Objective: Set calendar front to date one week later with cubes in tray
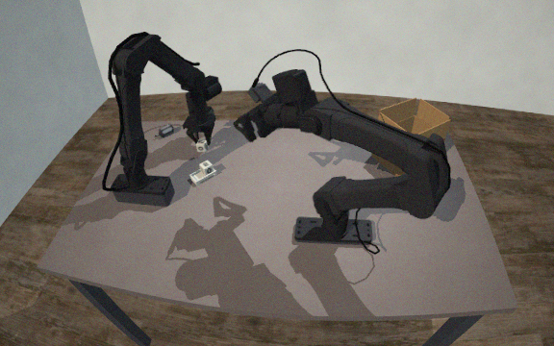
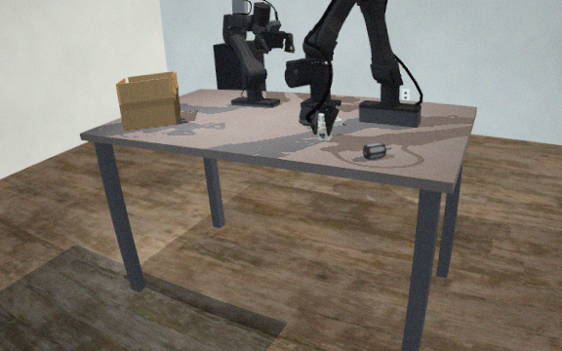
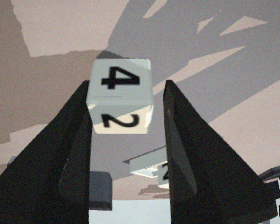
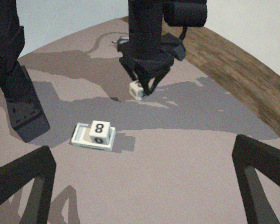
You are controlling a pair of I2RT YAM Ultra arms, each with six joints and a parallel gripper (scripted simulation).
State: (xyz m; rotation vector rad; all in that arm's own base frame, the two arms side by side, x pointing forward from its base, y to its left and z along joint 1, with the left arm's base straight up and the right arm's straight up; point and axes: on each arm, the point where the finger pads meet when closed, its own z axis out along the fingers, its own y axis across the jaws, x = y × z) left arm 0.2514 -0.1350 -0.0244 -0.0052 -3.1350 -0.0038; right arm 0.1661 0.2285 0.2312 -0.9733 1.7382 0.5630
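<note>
Right now my left hand is 140 mm past the white calendar tray, 60 mm to the left of it and 10 mm above it. Round my left hand: cardboard box: 690 mm to the right, 90 mm ahead, 50 mm above.
</note>
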